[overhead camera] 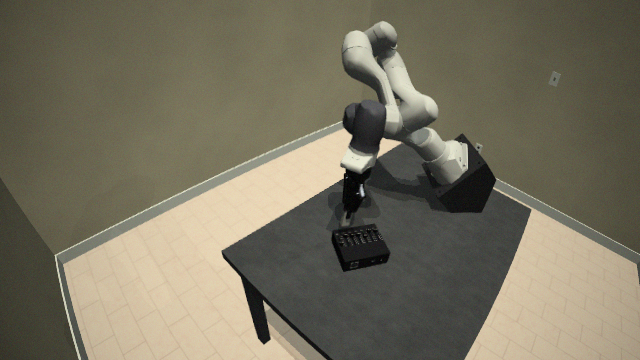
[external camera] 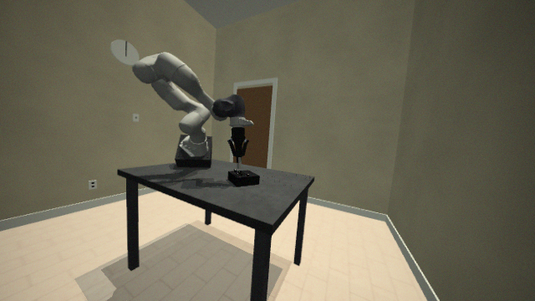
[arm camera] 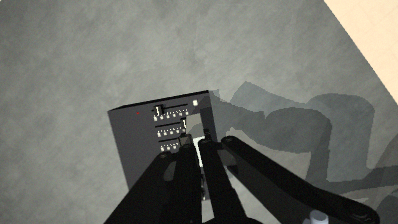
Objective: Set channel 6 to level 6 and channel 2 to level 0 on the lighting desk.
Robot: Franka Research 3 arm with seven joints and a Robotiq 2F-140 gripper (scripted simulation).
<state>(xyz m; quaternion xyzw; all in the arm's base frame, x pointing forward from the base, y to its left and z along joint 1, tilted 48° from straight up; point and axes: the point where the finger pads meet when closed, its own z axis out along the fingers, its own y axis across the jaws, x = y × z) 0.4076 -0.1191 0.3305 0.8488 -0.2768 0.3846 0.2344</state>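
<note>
The channel 6 cap is 7 cm below my hand, 1 cm to the left of it and 1 cm ahead of it. The rest, counted from my hand: channel 1 cap 10 cm to the left, 7 cm below, 6 cm behind; then channel 2 cap 8 cm to the left, 7 cm below, 4 cm behind.
</note>
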